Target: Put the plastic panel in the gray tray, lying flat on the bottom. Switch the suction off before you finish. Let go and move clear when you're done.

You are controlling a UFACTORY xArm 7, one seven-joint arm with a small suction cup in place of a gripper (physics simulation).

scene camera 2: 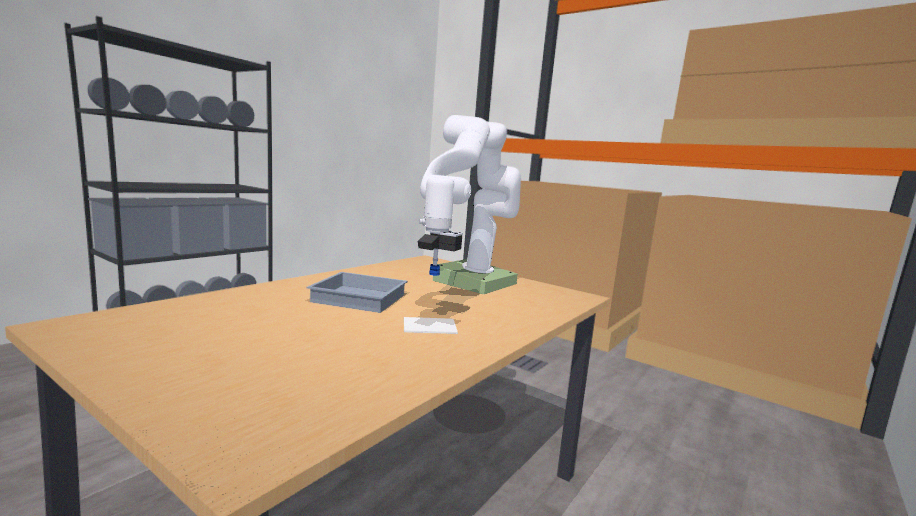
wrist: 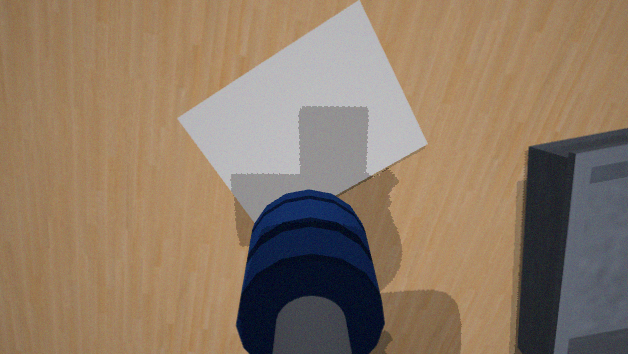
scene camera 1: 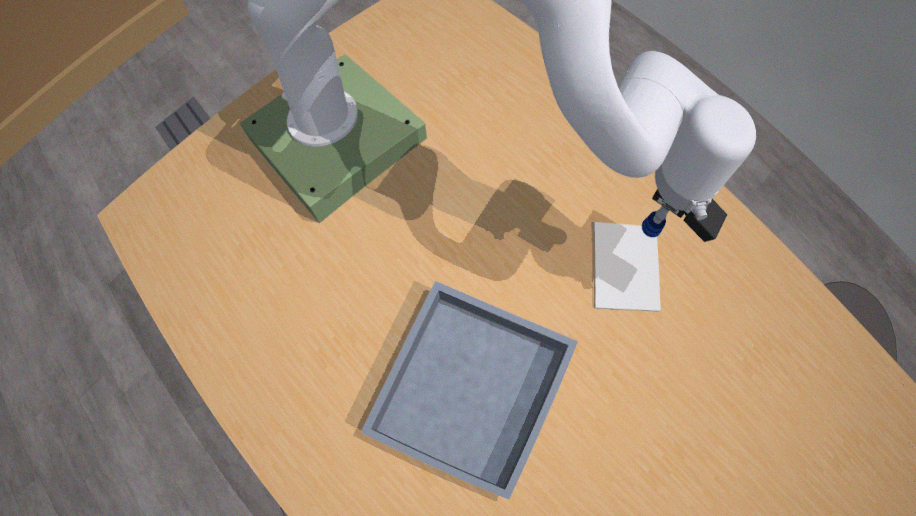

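Pixels of known places: hand, tool point: (scene camera 2: 434, 274) (wrist: 308, 243) (scene camera 1: 651, 227); arm's base, link origin: (scene camera 2: 477, 268) (scene camera 1: 322, 118).
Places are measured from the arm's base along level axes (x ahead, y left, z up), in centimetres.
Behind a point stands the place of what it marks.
The plastic panel, a thin white rectangle (scene camera 1: 641, 291) @[z -4.8, x 60.5, y 6.3 cm] (scene camera 2: 430, 326) @[z -4.8, x 57.8, y 9.7 cm] (wrist: 310, 85) @[z -4.8, x 59.6, y 8.4 cm], lies flat on the table outside the tray. The gray tray (scene camera 1: 397, 358) @[z -0.4, x 36.4, y -24.5 cm] (scene camera 2: 346, 302) @[z -3.7, x 57.5, y -19.3 cm] (wrist: 547, 225) @[z -3.0, x 49.7, y -9.7 cm] stands upright on the table beside it, with its bare bottom showing. My gripper, a small blue suction cup (scene camera 1: 652, 225) (scene camera 2: 434, 270) (wrist: 308, 200), hangs in the air above the table, with a gap to the panel in the scene camera 2 view. It bears nothing. In the wrist view it covers the panel's nearest corner. The arm's shadow falls on part of the panel.
The green base block (scene camera 1: 378, 150) @[z 0.0, x 12.9, y 0.3 cm] (scene camera 2: 499, 282) @[z -2.5, x 5.7, y 11.4 cm] carries the arm at one end of the wooden table (scene camera 1: 724, 384) @[z -5.4, x 80.7, y 1.4 cm] (scene camera 2: 256, 384) @[z -5.4, x 105.4, y -3.5 cm]. Behind the table stand a dark shelf rack (scene camera 2: 269, 160) and large cardboard boxes (scene camera 2: 762, 288).
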